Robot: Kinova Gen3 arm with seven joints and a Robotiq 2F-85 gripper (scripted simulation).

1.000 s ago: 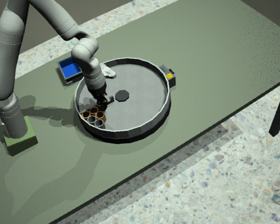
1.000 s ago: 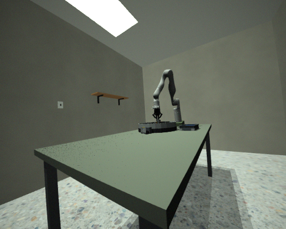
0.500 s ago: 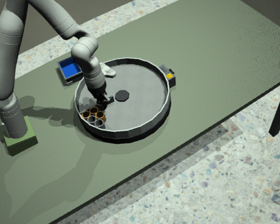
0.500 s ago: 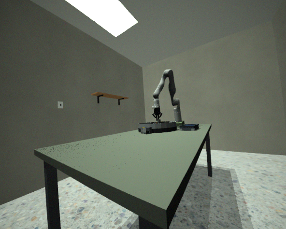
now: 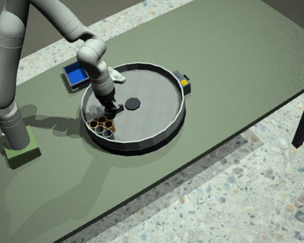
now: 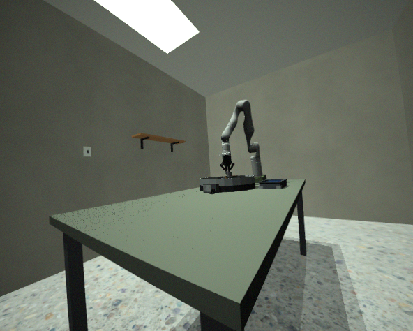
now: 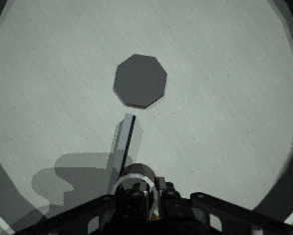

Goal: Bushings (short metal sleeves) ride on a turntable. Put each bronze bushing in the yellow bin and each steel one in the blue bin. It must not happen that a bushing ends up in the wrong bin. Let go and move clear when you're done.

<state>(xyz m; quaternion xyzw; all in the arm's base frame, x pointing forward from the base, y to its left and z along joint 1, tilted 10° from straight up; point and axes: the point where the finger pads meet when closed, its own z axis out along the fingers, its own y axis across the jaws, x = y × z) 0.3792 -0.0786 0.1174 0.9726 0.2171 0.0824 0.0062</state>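
My hand is 100 mm short of the turntable, 70 mm above it and 60 mm to the right of it.
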